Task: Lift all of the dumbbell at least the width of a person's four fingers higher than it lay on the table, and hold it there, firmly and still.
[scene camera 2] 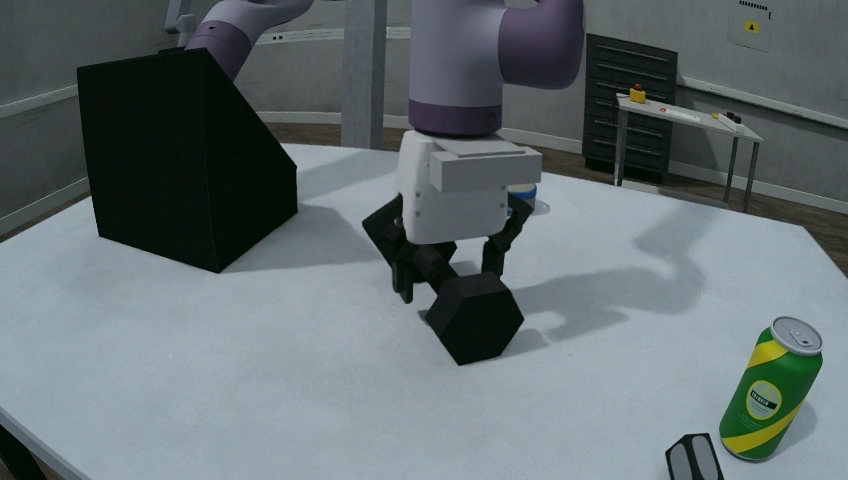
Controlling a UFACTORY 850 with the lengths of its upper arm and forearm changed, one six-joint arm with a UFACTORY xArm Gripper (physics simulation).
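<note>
The black dumbbell lies on the white table, with one hexagonal head toward the camera and its handle running back and to the left. The far head is mostly hidden behind the gripper. My gripper points down over the handle and is open. One finger is to the left of the handle and the other to the right, behind the near head. A gap shows between the handle and the right finger.
A large black block stands at the left. A green and yellow can stands at the right front, near a small black and grey object. A blue-rimmed container is partly hidden behind the gripper.
</note>
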